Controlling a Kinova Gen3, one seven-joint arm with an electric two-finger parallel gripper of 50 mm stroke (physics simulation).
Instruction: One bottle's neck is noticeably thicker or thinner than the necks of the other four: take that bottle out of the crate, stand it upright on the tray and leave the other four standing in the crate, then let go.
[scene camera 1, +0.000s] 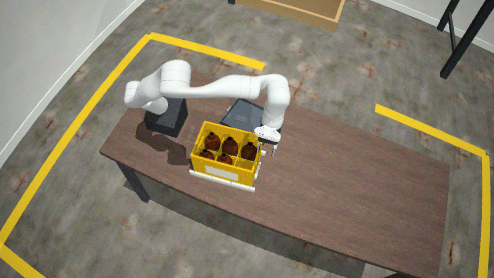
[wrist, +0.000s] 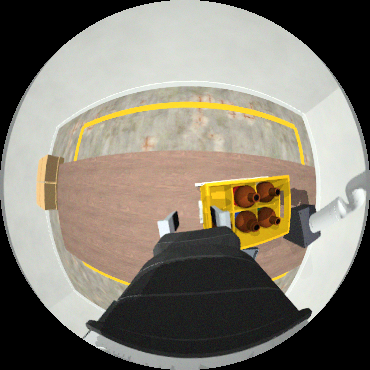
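Seen in the pictures: gripper, fingertip midpoint: (scene camera 1: 265, 152) (wrist: 194, 215); arm's base, link origin: (scene camera 1: 159, 105) (wrist: 313, 223).
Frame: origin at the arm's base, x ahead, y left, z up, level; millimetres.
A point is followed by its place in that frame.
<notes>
The yellow crate (scene camera 1: 245, 176) {x 543, y -138, z -14 mm} (wrist: 286, 205) {x 292, y -89, z 30 mm} stands on the table and holds five brown bottles. The middle bottle of the tray-side row (scene camera 1: 230, 146) {x 420, y -40, z -7 mm} (wrist: 245, 221) {x 429, y -34, z -8 mm} is upright, and its neck looks somewhat thicker than the others. Beside it in that row stand one bottle (scene camera 1: 212, 141) {x 336, y -54, z -7 mm} (wrist: 267, 218) {x 343, y -42, z -7 mm} and another bottle (scene camera 1: 249, 151) {x 506, y -24, z -6 mm}, which the gripper hides in the wrist view. The other row holds two bottles (scene camera 1: 206, 154) {x 355, y -138, z 23 mm} (scene camera 1: 224, 158) {x 434, y -121, z 27 mm}. My gripper (scene camera 1: 266, 149) {x 594, y -76, z 138 mm} (wrist: 194, 215) {x 594, y -76, z 138 mm} is open and empty, near the crate's end. The dark tray (scene camera 1: 242, 113) {x 348, y 227, z -127 mm} (wrist: 251, 252) {x 296, y 148, z -128 mm} is empty where it shows, partly hidden by arm and gripper.
White bars (scene camera 1: 220, 181) {x 435, y -170, z -113 mm} run along the crate's foot on the wooden table (scene camera 1: 340, 185) {x 954, y 73, z -133 mm} (wrist: 120, 200) {x 899, y -39, z -133 mm}. The arm's dark base block (scene camera 1: 167, 119) {x 71, y -38, z -26 mm} (wrist: 301, 225) {x 107, y 2, z -11 mm} stands beyond the crate's other end. A wooden box (scene camera 1: 300, 16) (wrist: 48, 182) is off the table's far side.
</notes>
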